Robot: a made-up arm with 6 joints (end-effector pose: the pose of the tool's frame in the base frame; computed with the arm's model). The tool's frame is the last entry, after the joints. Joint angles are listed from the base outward.
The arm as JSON. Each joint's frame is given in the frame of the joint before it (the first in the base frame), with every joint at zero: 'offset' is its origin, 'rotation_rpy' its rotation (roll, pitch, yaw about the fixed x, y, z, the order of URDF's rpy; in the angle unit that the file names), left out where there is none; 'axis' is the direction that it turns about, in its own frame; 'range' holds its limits. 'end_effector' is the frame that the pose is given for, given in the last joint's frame.
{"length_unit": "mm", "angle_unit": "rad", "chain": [
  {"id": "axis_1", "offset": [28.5, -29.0, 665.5], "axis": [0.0, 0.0, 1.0], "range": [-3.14, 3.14]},
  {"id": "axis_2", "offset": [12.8, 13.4, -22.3], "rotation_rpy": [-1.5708, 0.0, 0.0], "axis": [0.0, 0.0, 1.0], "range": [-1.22, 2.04]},
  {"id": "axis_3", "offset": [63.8, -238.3, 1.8], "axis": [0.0, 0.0, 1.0], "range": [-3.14, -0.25]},
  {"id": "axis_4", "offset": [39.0, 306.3, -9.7], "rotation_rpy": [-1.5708, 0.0, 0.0], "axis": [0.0, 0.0, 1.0], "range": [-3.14, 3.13]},
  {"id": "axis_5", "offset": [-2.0, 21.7, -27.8], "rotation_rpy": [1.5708, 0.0, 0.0], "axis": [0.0, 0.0, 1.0], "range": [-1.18, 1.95]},
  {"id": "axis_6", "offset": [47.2, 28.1, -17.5], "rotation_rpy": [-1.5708, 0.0, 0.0], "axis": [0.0, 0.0, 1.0], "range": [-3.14, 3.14]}
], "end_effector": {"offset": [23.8, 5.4, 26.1], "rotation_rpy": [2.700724, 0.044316, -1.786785]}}
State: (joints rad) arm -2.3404 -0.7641 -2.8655 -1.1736 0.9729 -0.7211
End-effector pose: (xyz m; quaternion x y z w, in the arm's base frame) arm 0.2501 0.2180 1.1537 -0.2775 0.9295 -0.1467 0.1936
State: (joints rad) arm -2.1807 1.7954 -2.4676 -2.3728 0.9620 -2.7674
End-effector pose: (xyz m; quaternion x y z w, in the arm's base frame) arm -0.2556 -0.4395 0.3176 -0.7426 0.3135 -0.5111 0.2984
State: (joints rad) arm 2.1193 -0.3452 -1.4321 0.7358 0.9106 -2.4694
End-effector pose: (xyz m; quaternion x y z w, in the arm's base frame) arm -0.1451 0.2407 0.9648 -0.0186 0.4753 0.0598 0.8776
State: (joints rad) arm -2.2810 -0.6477 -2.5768 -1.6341 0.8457 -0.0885
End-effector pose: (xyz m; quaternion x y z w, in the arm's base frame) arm 0.1631 0.1077 1.2316 -0.2851 0.9330 -0.1658 0.1443
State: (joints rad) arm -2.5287 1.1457 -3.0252 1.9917 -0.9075 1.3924
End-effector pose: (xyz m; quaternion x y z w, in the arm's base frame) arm -0.4257 -0.3098 0.7220 0.3528 0.3297 0.5158 0.7077
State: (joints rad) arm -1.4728 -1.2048 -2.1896 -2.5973 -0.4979 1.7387
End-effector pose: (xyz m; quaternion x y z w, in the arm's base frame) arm 0.0881 0.2635 1.0808 0.8434 -0.4282 -0.2729 0.1757
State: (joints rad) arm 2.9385 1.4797 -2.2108 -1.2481 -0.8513 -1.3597
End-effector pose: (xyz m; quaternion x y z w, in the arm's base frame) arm -0.4720 -0.0002 0.4527 -0.1038 0.4356 0.6339 0.6306
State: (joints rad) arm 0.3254 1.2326 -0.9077 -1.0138 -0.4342 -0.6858
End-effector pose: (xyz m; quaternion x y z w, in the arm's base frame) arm 0.2600 0.1138 0.3449 -0.1284 0.3747 -0.8752 0.2776
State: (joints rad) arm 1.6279 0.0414 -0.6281 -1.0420 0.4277 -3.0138
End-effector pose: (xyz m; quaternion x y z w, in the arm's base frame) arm 0.0219 0.2983 0.6329 -0.1062 -0.3631 0.4260 0.8218
